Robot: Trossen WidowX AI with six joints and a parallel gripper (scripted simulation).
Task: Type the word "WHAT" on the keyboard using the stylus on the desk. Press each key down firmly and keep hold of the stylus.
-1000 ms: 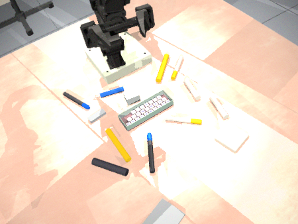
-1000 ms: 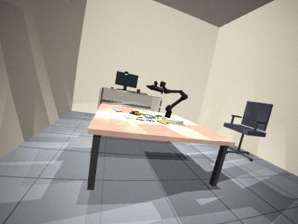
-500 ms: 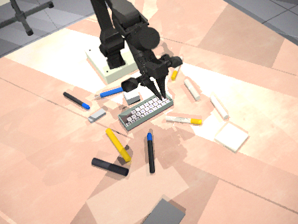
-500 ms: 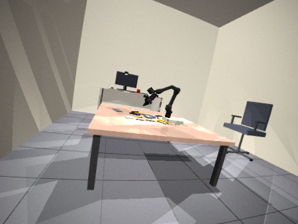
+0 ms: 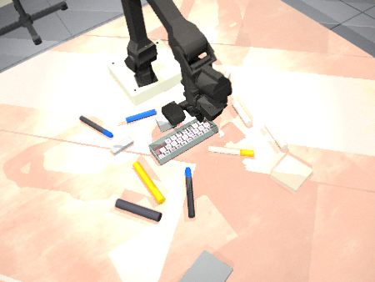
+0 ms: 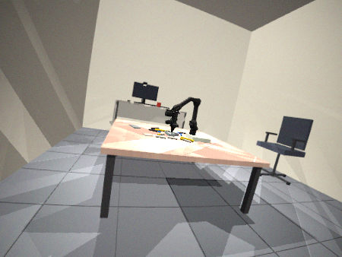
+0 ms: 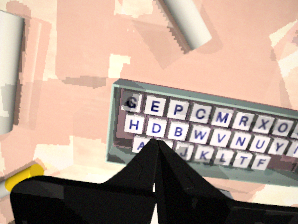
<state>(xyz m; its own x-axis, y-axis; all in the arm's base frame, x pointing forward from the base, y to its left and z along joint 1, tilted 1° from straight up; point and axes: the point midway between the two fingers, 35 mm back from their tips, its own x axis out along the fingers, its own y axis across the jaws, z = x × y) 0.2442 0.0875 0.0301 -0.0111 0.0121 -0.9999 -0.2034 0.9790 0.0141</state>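
My gripper tip is 180 mm to the left of the blue stylus, 130 mm past it and 30 mm above it. From my gripper tip the other things lie so: eraser: 230 mm to the right, 50 mm behind, 30 mm below; then white pad: 230 mm ahead, 150 mm to the left, 40 mm below.
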